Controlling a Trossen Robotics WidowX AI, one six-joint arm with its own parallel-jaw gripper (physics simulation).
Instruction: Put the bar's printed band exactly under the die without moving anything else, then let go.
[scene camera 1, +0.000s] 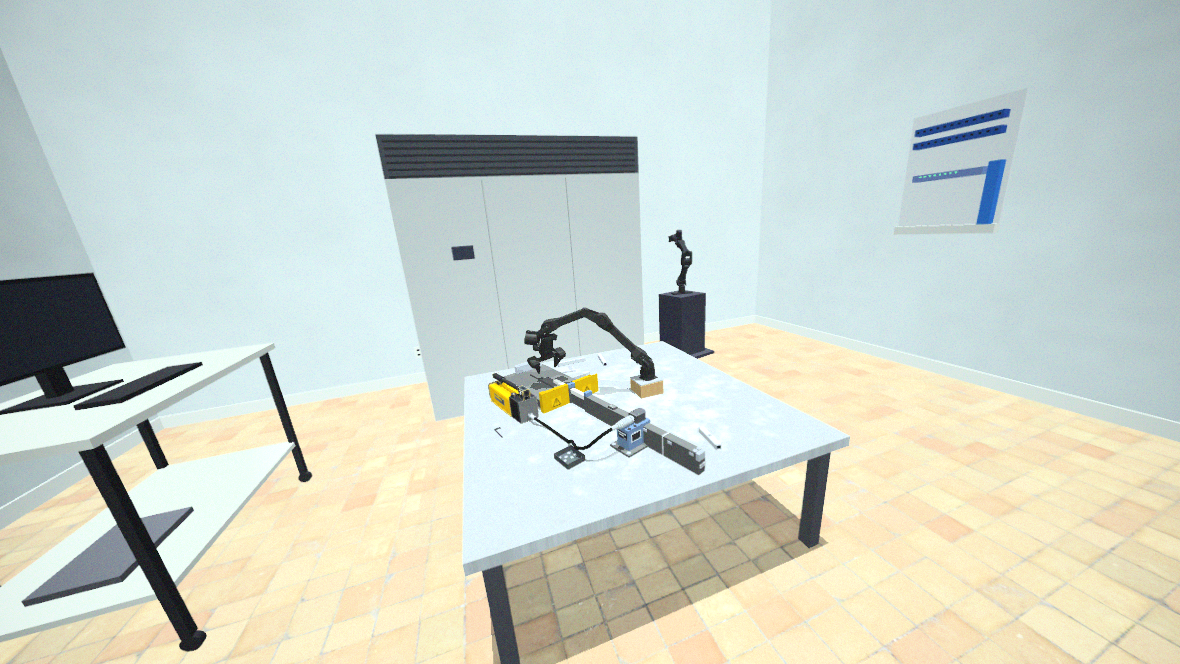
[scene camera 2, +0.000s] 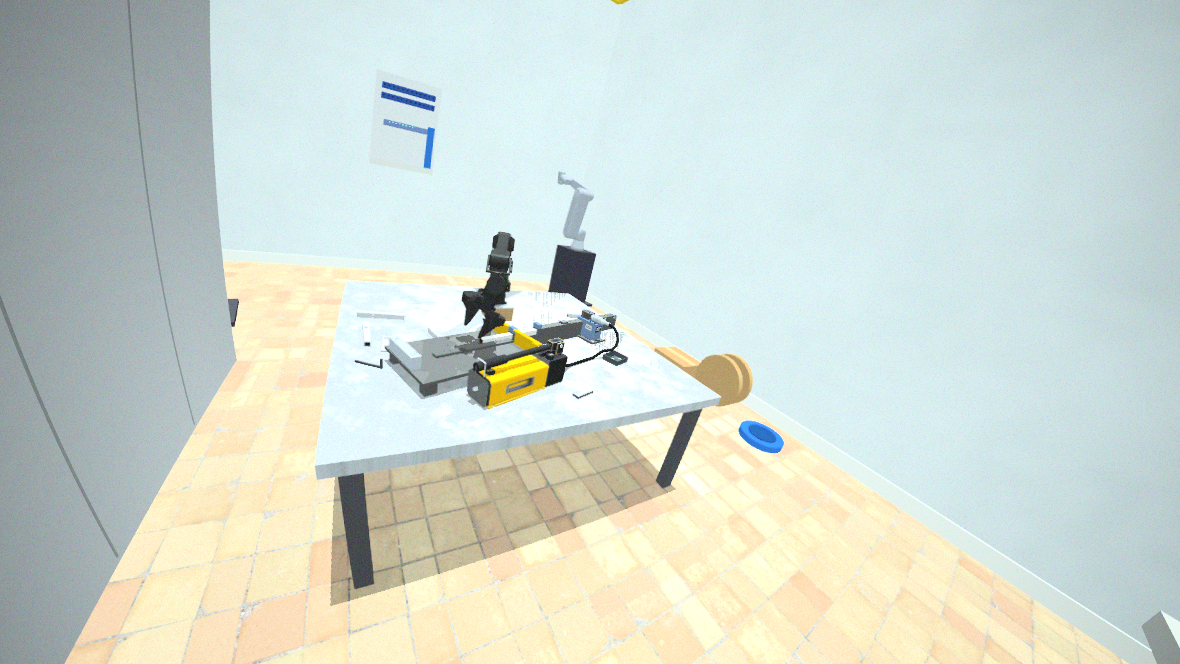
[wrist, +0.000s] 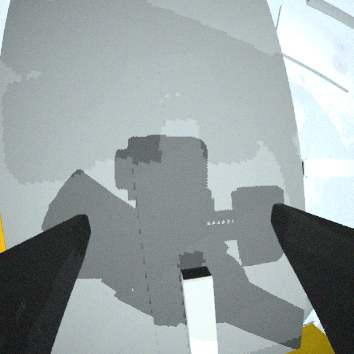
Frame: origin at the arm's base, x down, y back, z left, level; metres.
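Seen in the pictures: gripper, fingertip midpoint: (scene camera 1: 546, 370) (scene camera 2: 471, 331) (wrist: 180, 219); arm's base at its link origin: (scene camera 1: 648, 377) (scene camera 2: 498, 302).
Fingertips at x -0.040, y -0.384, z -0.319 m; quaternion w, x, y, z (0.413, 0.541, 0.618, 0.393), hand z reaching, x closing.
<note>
Offsets run from my fingertips to a thing's top centre. "*": to the spot under its first point. Level surfaces: height alone.
My gripper (scene camera 1: 547, 365) (scene camera 2: 474, 331) (wrist: 180, 219) is open and empty, above the grey plate {dx +0.058 m} (scene camera 2: 424, 363) (wrist: 75, 120) of the machine with yellow panels. A slim pale bar {* dy +0.019, dx +0.041, dz +0.113 m} (scene camera 2: 497, 337) (wrist: 201, 315) with a dark end face lies low in the wrist view. Its end is between the directions of the two fingers, slightly nearer the camera's bottom edge than the fingertips, and neither finger touches it. The arm's shadow covers much of the plate. I cannot make out a printed band on the bar. I cannot tell which part is the die, nor how the band stands to it.
A yellow housing {* dy -0.257, dx +0.043, dz +0.066 m} (scene camera 1: 501, 397) (scene camera 2: 515, 384) flanks the plate. A long dark beam (scene camera 1: 676, 450) with a blue unit {* dy +0.027, dx +0.051, dz +0.663 m} (scene camera 1: 631, 437) (scene camera 2: 591, 327) runs from the machine. A cabled pendant {* dy -0.165, dx +0.106, dz +0.555 m} (scene camera 1: 569, 455) (scene camera 2: 614, 358), a hex key {dy -0.323, dx +0.102, dz +0.249 m} (scene camera 1: 498, 431) and loose white pieces (scene camera 1: 709, 437) (scene camera 2: 380, 315) lie on the table {dx +0.108 m} (scene camera 1: 528, 512).
</note>
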